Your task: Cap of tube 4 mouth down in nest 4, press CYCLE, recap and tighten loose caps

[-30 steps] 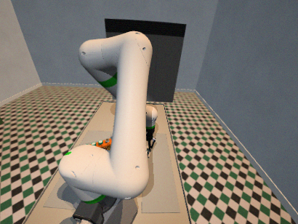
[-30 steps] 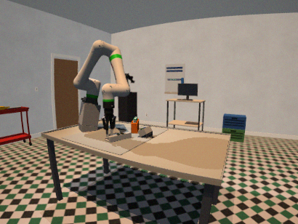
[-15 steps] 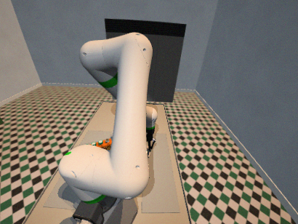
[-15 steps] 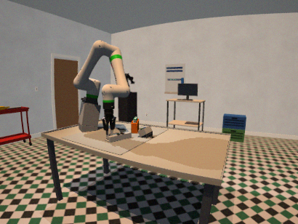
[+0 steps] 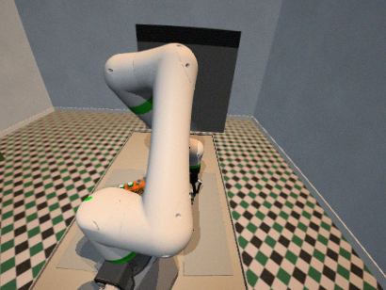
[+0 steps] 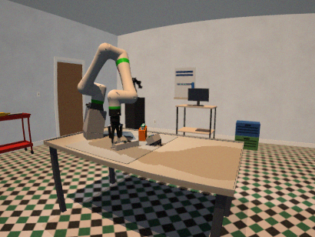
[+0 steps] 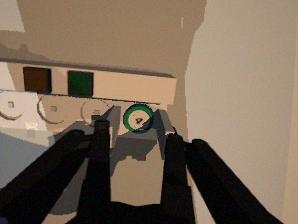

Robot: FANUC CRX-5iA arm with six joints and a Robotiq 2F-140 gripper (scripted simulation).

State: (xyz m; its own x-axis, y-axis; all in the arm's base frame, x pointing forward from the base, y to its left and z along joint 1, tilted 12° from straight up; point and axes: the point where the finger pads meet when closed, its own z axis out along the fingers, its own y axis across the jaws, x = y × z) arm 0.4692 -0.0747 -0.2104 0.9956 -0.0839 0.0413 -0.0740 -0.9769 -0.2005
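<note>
Right now the blue key CYCLE is 10 cm ahead of my hand, 31 cm to the left of it and 2 cm above it. Round my hand: green key READY 11 cm ahead, 27 cm to the left, 2 cm above; key box 13 cm ahead, 29 cm to the left, 1 cm above.
</note>
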